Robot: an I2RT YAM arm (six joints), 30 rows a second.
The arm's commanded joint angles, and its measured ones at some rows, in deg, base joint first. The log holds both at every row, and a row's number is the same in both.
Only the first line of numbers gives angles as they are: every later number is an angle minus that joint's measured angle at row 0.
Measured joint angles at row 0:
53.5, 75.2, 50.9, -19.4, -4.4, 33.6
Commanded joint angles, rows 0 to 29:
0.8, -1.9, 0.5, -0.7, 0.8, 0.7
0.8, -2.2, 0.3, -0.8, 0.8, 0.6
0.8, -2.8, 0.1, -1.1, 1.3, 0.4
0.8, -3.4, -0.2, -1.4, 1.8, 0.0
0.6, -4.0, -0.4, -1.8, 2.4, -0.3
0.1, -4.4, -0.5, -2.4, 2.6, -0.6
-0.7, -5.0, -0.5, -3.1, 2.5, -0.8
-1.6, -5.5, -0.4, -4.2, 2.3, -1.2
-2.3, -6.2, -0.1, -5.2, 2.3, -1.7
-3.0, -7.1, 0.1, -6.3, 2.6, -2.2
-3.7, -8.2, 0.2, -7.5, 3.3, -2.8
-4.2, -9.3, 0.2, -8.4, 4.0, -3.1
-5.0, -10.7, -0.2, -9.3, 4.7, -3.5
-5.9, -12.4, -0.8, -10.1, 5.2, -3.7
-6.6, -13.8, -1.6, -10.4, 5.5, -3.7
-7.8, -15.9, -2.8, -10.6, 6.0, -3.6
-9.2, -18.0, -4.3, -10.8, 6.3, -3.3
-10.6, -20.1, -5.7, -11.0, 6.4, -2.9
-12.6, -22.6, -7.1, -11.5, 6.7, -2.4
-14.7, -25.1, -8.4, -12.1, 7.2, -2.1
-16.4, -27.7, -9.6, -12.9, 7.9, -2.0
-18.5, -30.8, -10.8, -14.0, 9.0, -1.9
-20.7, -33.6, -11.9, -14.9, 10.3, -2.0
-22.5, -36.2, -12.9, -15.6, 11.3, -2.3
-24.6, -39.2, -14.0, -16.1, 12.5, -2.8
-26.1, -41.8, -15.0, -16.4, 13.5, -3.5
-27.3, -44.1, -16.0, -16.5, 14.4, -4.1
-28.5, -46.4, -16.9, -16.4, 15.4, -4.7
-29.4, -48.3, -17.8, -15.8, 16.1, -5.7
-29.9, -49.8, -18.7, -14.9, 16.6, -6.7
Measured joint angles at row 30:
-28.2, -46.8, -16.4, -14.0, 12.8, -3.7
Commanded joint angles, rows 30 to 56:
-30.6, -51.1, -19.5, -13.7, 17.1, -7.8
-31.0, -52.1, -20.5, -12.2, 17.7, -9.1
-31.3, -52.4, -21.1, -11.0, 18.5, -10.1
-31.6, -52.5, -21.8, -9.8, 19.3, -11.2
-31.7, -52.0, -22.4, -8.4, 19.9, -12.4
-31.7, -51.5, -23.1, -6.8, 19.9, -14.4
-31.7, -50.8, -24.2, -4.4, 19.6, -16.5
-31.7, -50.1, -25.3, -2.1, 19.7, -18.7
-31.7, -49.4, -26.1, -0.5, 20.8, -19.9
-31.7, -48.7, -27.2, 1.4, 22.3, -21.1
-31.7, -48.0, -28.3, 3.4, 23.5, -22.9
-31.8, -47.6, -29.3, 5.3, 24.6, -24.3
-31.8, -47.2, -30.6, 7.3, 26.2, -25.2
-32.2, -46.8, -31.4, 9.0, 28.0, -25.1
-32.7, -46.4, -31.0, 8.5, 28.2, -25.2
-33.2, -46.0, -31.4, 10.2, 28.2, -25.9
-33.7, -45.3, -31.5, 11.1, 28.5, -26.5
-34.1, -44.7, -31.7, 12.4, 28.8, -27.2
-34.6, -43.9, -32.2, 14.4, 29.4, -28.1
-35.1, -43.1, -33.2, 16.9, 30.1, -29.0
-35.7, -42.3, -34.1, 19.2, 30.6, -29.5
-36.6, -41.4, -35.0, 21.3, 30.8, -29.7
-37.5, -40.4, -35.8, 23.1, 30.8, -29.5
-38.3, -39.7, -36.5, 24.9, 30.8, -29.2
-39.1, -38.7, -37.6, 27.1, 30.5, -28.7
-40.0, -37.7, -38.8, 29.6, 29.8, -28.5
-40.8, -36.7, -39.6, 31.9, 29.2, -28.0
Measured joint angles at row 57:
-39.0, -38.6, -37.2, 22.4, 28.7, -27.4
